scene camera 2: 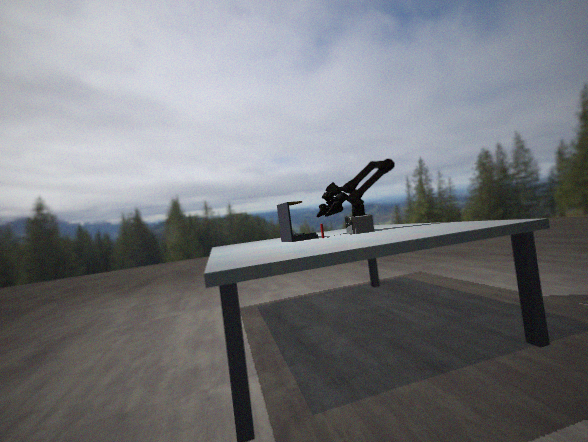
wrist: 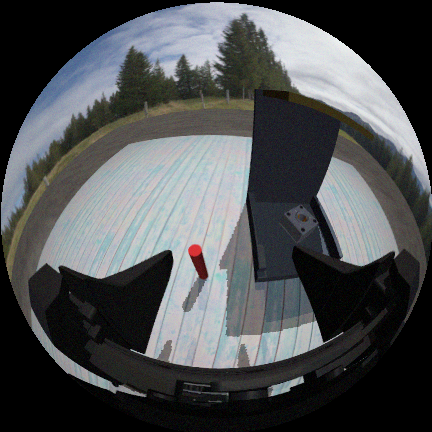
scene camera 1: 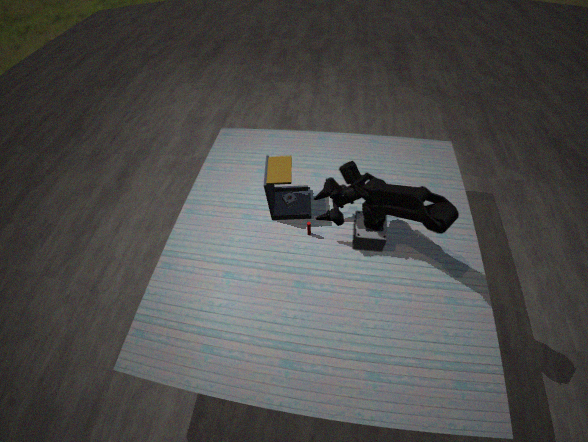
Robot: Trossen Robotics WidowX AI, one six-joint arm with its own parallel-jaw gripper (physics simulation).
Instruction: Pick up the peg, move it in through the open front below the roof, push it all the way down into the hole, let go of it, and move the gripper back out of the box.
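Seen in the pictures: gripper, between the fingertips: (scene camera 2: 321,216) (wrist: 234,255) (scene camera 1: 315,208); arm's base, origin of its link: (scene camera 2: 359,215) (scene camera 1: 373,223).
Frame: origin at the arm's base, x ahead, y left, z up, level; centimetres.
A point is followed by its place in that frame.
The red peg (scene camera 1: 309,229) {x 24.2, y -0.8, z -5.3 cm} (scene camera 2: 322,231) {x 24.6, y -0.9, z -6.1 cm} (wrist: 198,262) {x 23.8, y -1.7, z -3.6 cm} stands upright on the table, outside the box and close to its near side. The dark box (scene camera 1: 270,204) {x 39.7, y -8.7, z 0.7 cm} (scene camera 2: 285,223) {x 40.8, y -14.2, z 0.8 cm} (wrist: 292,150) {x 39.8, y -15.3, z 2.9 cm} has a tall back wall and a yellow roof (scene camera 1: 279,170) {x 35.3, y -15.7, z 12.5 cm} (wrist: 320,108) {x 30.7, y -13.3, z 11.9 cm}. On its floor sits a grey block with a round hole (scene camera 1: 289,198) {x 33.2, y -18.0, z -7.3 cm} (wrist: 301,218) {x 33.8, y -18.2, z -7.1 cm}, under and in front of the roof. My gripper (scene camera 1: 317,208) {x 22.0, y -5.2, z 2.2 cm} (wrist: 234,255) {x 22.0, y -5.2, z 2.2 cm} is open and empty. It hangs above the table in front of the box; in the wrist view the peg shows between the fingertips, nearer the left finger, lower down and not touched.
The box floor has low side rims (wrist: 254,240) {x 29.2, y -8.8, z -7.1 cm} and a low front edge. The arm's grey base (scene camera 1: 369,240) {x 2.0, y 6.1, z -2.0 cm} (scene camera 2: 361,224) {x 3.5, y 6.0, z -5.0 cm} stands on the table (scene camera 1: 310,325) {x 23.5, y 35.2, z -9.8 cm} (scene camera 2: 280,257) {x 67.5, y 49.2, z -9.8 cm} to the right of the box and peg. Shadows of the arm and box fall on the table.
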